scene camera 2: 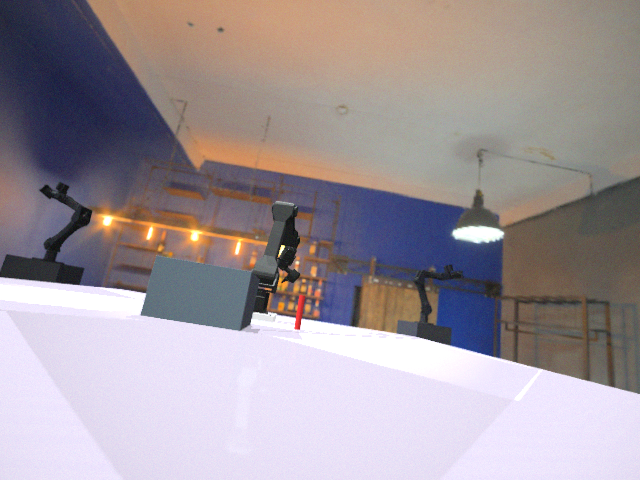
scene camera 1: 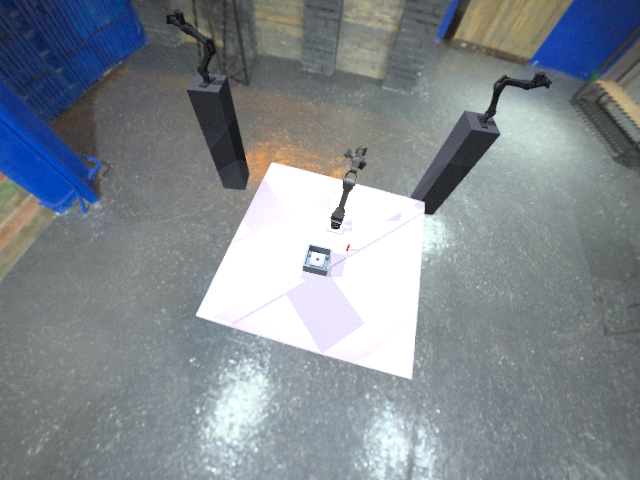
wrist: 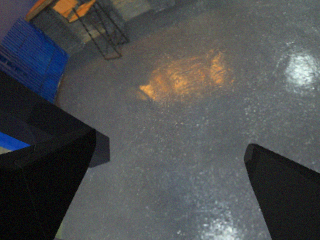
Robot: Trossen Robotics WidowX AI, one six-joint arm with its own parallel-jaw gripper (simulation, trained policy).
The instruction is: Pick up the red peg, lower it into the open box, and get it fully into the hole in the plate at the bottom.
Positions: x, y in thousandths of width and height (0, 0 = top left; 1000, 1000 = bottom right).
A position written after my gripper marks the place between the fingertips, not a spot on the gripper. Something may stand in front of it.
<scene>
In view: my gripper (wrist: 539, 606) and a grey box (scene camera 2: 280, 605).
The wrist view misses the grey box: it is out of frame.
</scene>
